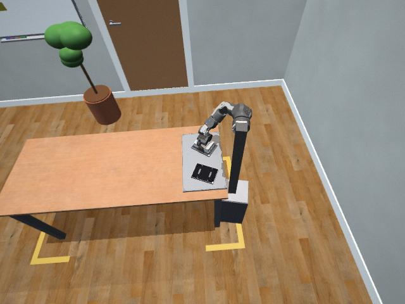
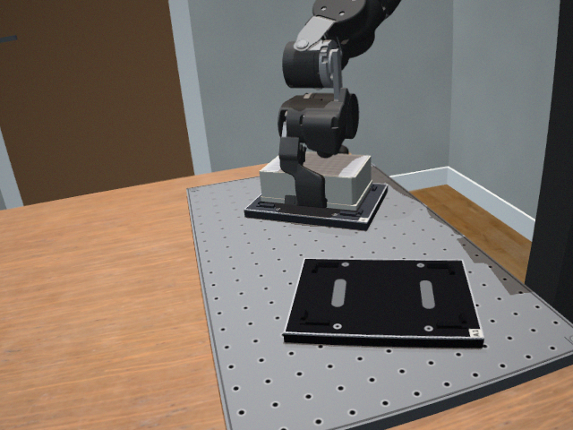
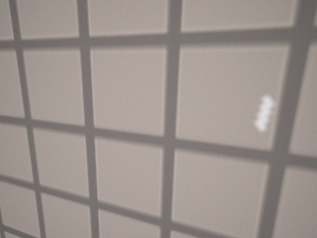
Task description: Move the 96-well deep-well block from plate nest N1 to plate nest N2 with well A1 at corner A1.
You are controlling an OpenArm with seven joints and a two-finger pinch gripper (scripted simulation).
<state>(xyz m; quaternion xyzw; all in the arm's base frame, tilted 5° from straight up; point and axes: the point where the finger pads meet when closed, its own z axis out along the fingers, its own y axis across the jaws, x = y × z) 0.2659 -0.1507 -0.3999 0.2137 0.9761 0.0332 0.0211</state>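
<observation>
Right now my hand is 2 cm below the white 96-well deep-well block. Also, from my hand: black nest N1 (23 cm to the left, 4 cm behind, 2 cm below); A1 label (30 cm to the left, 10 cm behind, 1 cm below); black nest N2 (2 cm below).
</observation>
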